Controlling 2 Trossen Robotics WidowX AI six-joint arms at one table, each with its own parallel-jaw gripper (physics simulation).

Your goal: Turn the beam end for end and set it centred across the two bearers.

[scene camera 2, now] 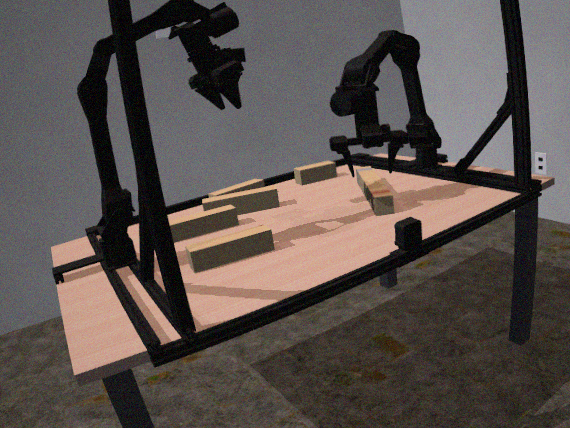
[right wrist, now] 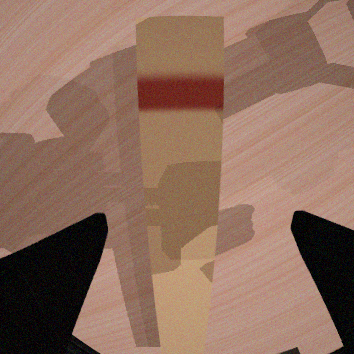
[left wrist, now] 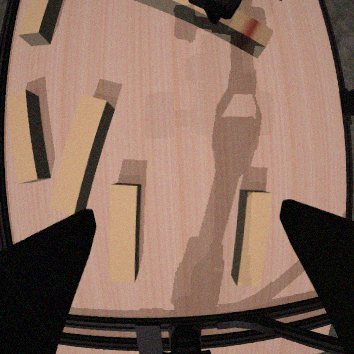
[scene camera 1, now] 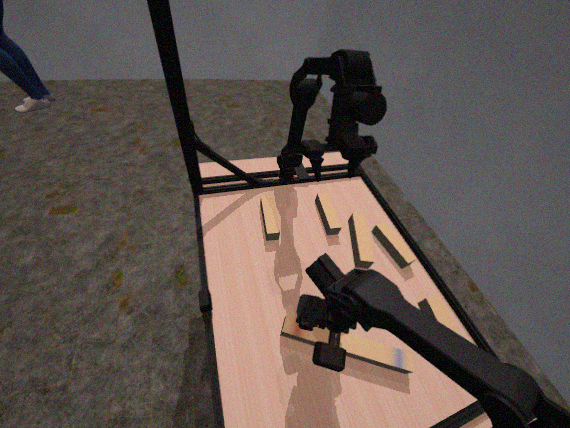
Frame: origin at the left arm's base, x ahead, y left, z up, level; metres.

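Where they show: left gripper, fingertip midpoint: (scene camera 2: 231,108) (left wrist: 188,214) (scene camera 1: 333,179); right gripper, fingertip midpoint: (scene camera 2: 372,175) (right wrist: 201,222) (scene camera 1: 323,327); left arm's base, origin of the base link: (scene camera 2: 120,263) (left wrist: 184,336) (scene camera 1: 285,175); right arm's base, origin of the base link: (scene camera 2: 427,167).
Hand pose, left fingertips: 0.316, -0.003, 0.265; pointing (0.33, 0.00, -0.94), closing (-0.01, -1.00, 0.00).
Each offset is from my left fingertips to the top centre of the thing, as dx, dy, dz.
The long beam @[+0.341, -0.035, -0.240] (scene camera 1: 370,352) (scene camera 2: 384,204) (left wrist: 260,36) (right wrist: 180,137) lies flat on the table, red band towards the left of scene camera 1, blue band towards the right. My right gripper (scene camera 1: 327,314) (scene camera 2: 372,173) (right wrist: 201,222) is open and low above the beam, its fingers apart on either side of it. My left gripper (scene camera 1: 334,177) (scene camera 2: 231,107) (left wrist: 188,214) is open and empty, high above the other end of the table. Two roughly parallel plain blocks, one @[-0.108, -0.124, -0.240] (scene camera 1: 270,217) (scene camera 2: 231,249) (left wrist: 256,237) and another @[-0.084, +0.098, -0.240] (scene camera 1: 327,214) (scene camera 2: 207,222) (left wrist: 124,232), stand apart; which blocks are the bearers is not marked.
More plain blocks lie along the far side: one @[+0.053, +0.166, -0.234] (scene camera 1: 362,240) (scene camera 2: 245,201) (left wrist: 80,150), a slanted one @[+0.098, +0.282, -0.240] (scene camera 1: 395,246) (left wrist: 21,137), and one @[+0.366, +0.270, -0.237] (scene camera 2: 316,173) (left wrist: 36,17) partly behind the right arm in scene camera 1. A black frame post (scene camera 1: 175,90) (scene camera 2: 142,150) rises at the table edge.
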